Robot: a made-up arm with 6 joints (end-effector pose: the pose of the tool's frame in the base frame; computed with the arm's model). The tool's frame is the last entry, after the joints. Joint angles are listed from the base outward.
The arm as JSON. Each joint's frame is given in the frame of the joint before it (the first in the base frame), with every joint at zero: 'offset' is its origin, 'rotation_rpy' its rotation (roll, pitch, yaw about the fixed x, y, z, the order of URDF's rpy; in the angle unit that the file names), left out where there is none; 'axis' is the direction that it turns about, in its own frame. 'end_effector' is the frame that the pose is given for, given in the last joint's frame.
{
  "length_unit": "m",
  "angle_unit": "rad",
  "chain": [
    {
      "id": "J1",
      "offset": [
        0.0,
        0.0,
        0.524
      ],
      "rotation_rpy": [
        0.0,
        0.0,
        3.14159
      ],
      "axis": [
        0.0,
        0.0,
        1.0
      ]
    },
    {
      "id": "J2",
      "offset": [
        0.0,
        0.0,
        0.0
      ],
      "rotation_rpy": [
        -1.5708,
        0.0,
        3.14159
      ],
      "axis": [
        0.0,
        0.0,
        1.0
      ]
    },
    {
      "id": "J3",
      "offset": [
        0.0,
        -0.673,
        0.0
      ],
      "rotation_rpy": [
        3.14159,
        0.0,
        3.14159
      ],
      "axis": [
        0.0,
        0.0,
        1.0
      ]
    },
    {
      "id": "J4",
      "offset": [
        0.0,
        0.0,
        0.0
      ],
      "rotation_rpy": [
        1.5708,
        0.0,
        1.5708
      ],
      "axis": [
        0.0,
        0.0,
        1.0
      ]
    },
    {
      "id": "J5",
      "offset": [
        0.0,
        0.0,
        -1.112
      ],
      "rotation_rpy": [
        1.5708,
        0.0,
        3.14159
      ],
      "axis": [
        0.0,
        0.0,
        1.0
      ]
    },
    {
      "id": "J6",
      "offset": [
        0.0,
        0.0,
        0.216
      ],
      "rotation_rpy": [
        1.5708,
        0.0,
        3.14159
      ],
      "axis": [
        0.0,
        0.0,
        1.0
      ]
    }
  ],
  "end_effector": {
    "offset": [
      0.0,
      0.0,
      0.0
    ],
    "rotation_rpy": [
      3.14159,
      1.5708,
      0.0
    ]
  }
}
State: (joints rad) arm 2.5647 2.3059 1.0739 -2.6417 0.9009 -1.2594
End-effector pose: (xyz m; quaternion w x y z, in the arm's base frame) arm -0.7497 0.2617 -1.0106 0.6579 0.5959 0.3678 -0.2772
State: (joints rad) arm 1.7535 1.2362 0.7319 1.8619 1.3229 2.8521
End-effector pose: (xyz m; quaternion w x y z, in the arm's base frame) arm -0.3715 1.6695 0.3889 0.1493 -0.1175 0.8949 0.4038
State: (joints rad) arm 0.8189 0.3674 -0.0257 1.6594 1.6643 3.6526
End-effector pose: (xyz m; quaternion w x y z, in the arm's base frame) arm 0.9090 1.0001 0.9249 0.2458 0.1908 0.6389 0.7035
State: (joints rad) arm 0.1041 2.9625 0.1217 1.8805 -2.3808 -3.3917
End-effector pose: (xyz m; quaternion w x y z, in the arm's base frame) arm -0.8833 -0.0261 -0.6642 0.8592 -0.4134 0.1241 -0.2748
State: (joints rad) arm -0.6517 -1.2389 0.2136 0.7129 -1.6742 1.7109
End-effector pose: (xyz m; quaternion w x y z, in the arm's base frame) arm -0.6122 0.2615 1.8642 0.5287 -0.5616 0.5396 -0.3376
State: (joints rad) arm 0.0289 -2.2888 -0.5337 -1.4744 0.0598 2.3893
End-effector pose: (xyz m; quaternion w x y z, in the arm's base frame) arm -0.4985 -0.0352 1.2138 0.5863 -0.2507 -0.6867 -0.3490
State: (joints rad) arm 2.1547 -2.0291 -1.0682 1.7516 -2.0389 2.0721
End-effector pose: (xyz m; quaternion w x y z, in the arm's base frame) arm 0.0452 -0.1389 1.2595 0.2053 -0.9652 -0.0493 0.1545
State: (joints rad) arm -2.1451 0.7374 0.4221 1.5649 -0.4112 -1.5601
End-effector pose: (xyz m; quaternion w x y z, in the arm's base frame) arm -0.8576 -1.3230 0.8827 0.2851 0.1200 0.1044 -0.9452
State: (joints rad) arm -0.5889 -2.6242 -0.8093 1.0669 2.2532 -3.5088
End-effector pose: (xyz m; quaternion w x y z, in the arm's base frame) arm -0.7108 0.3494 0.9724 0.7482 -0.2029 0.3221 0.5434
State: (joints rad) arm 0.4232 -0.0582 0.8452 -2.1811 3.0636 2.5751
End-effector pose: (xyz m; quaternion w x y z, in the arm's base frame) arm 0.6678 0.4365 1.9597 0.4730 0.1553 0.6806 -0.5376
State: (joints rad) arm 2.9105 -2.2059 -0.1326 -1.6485 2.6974 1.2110
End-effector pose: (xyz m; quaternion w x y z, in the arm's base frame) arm 0.8612 -0.2199 1.2030 0.4465 0.3518 0.8205 -0.0604
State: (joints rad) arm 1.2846 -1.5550 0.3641 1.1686 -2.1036 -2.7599
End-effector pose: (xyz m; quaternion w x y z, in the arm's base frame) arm -0.2687 -1.2127 1.5120 0.0431 0.9734 0.1346 -0.1802
